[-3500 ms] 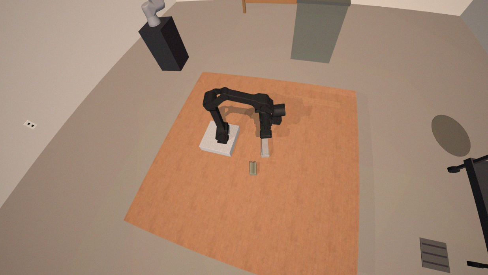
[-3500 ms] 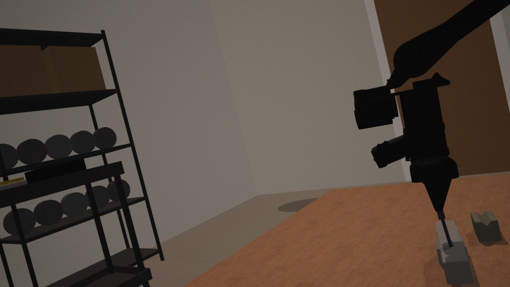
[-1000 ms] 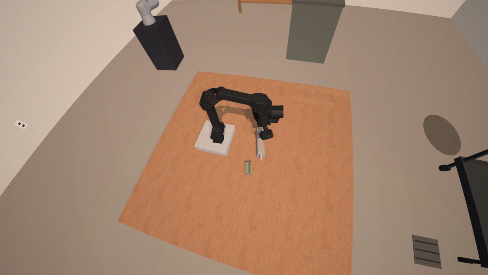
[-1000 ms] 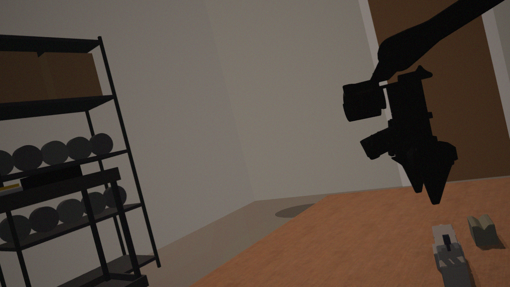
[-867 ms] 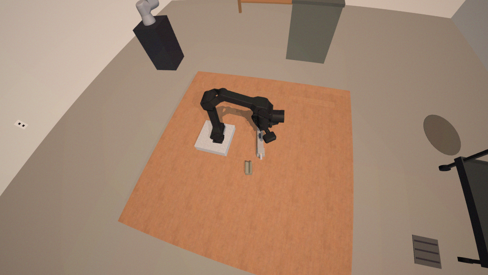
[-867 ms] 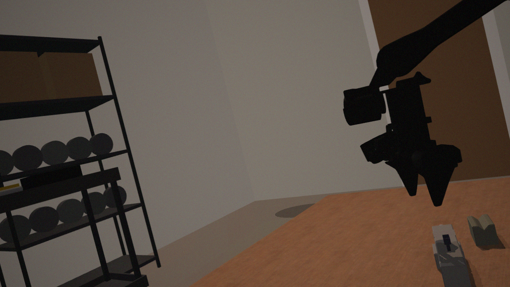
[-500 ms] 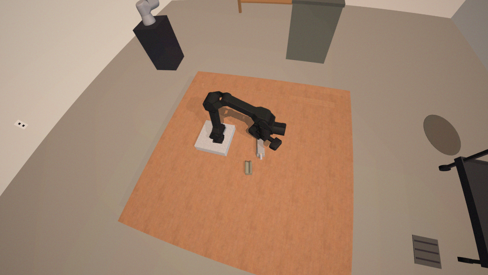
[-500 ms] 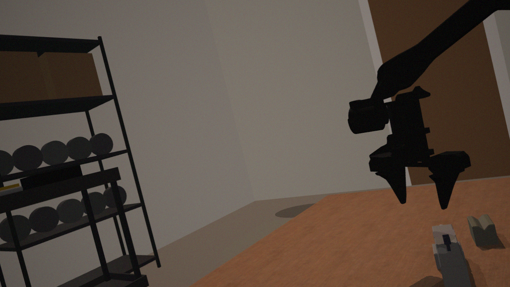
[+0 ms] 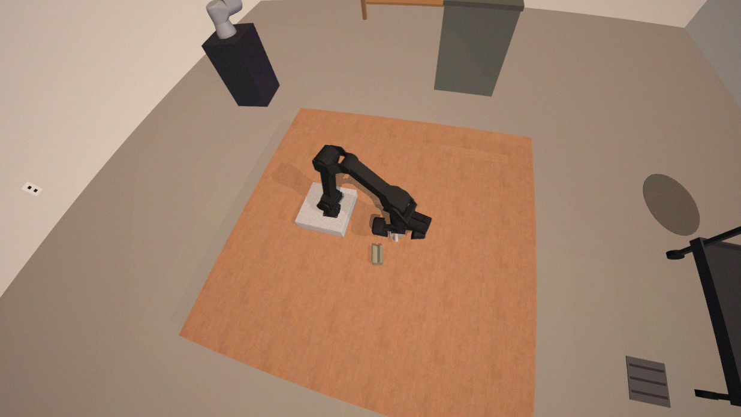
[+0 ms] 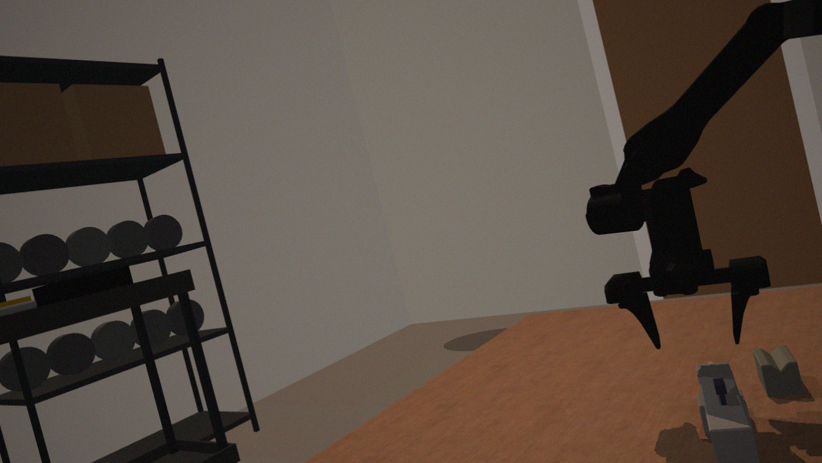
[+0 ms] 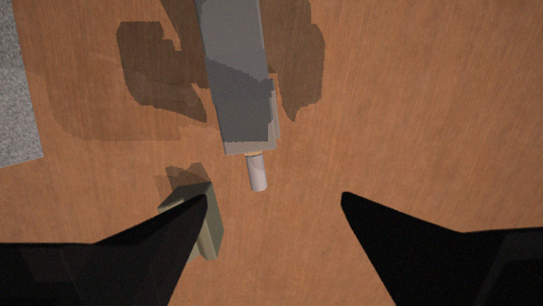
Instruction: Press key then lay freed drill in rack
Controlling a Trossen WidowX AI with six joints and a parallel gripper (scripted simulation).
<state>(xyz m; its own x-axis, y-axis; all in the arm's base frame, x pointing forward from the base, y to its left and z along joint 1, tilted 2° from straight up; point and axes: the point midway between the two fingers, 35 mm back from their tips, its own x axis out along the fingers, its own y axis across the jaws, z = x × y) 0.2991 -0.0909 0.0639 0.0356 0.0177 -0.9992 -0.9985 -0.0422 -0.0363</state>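
The drill is 5 cm to the left of my gripper tip, 3 cm below it and 2 cm behind it. Round my gripper tip: dark key (14 cm to the left, 4 cm behind, 3 cm below); rack (8 cm behind, 6 cm to the right, 6 cm below).
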